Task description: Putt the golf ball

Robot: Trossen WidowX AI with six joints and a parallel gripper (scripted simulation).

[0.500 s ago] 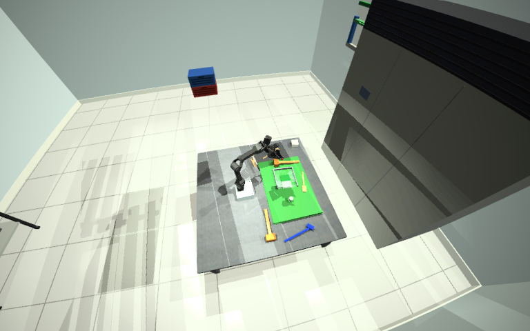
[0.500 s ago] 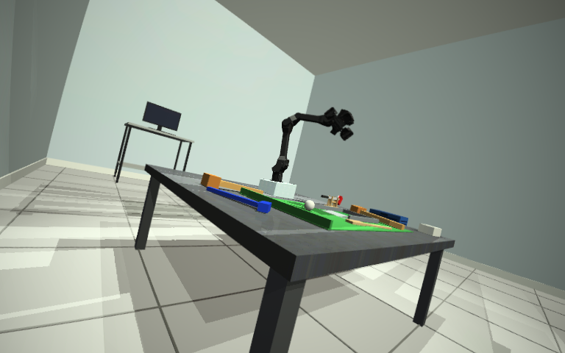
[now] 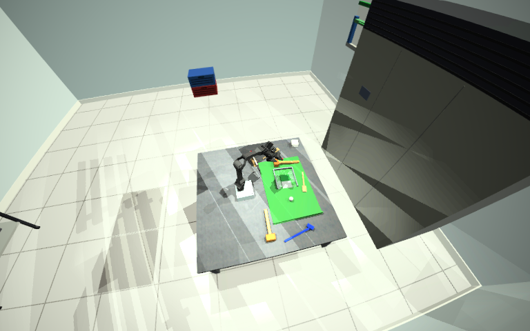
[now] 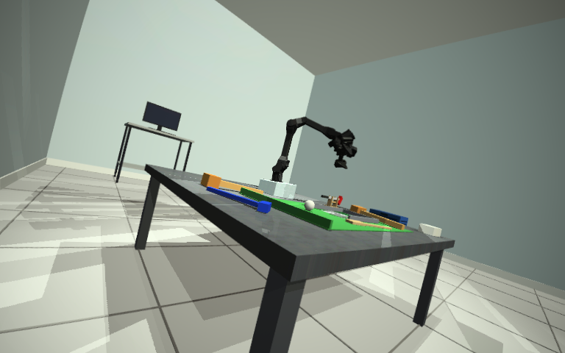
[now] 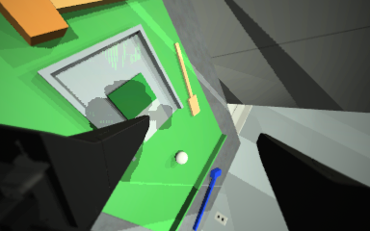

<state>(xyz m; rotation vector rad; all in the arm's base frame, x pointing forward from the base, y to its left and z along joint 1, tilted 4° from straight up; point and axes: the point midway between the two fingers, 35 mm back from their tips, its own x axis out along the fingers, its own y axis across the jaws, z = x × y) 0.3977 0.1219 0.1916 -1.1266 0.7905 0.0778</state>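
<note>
My gripper tip is 210 mm past the red putter, 240 mm to the right of it and 220 mm above it. Round my gripper tip: white golf ball: 50 mm ahead, 290 mm to the right, 250 mm below; then wooden rack: 210 mm behind, 250 mm to the left, 240 mm below; then green mat: 60 mm ahead, 130 mm to the right, 270 mm below.
</note>
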